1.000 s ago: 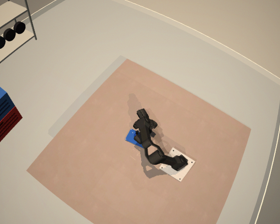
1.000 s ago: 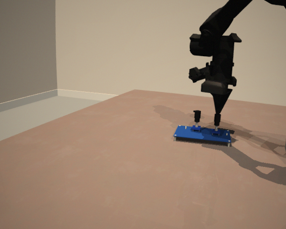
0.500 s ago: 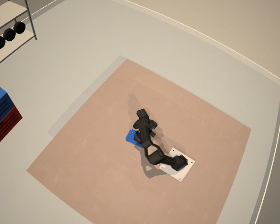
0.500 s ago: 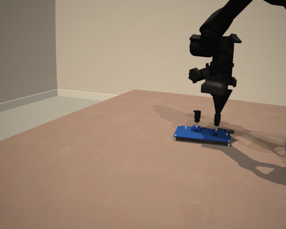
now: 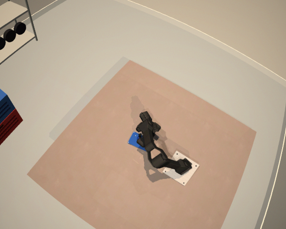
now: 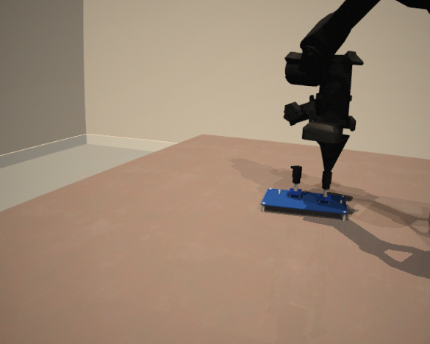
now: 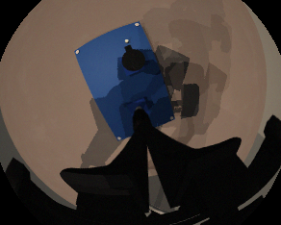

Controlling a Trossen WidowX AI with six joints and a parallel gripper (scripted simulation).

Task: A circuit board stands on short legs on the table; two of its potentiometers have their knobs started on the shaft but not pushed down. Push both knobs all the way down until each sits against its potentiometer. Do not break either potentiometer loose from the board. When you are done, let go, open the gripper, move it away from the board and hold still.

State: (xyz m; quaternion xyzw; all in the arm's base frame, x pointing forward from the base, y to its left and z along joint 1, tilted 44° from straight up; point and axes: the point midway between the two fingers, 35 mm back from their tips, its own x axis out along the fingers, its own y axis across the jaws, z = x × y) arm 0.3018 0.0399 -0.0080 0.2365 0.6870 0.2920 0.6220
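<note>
Now: gripper tip 60 mm short of the black knob and 10 mm above it.
</note>
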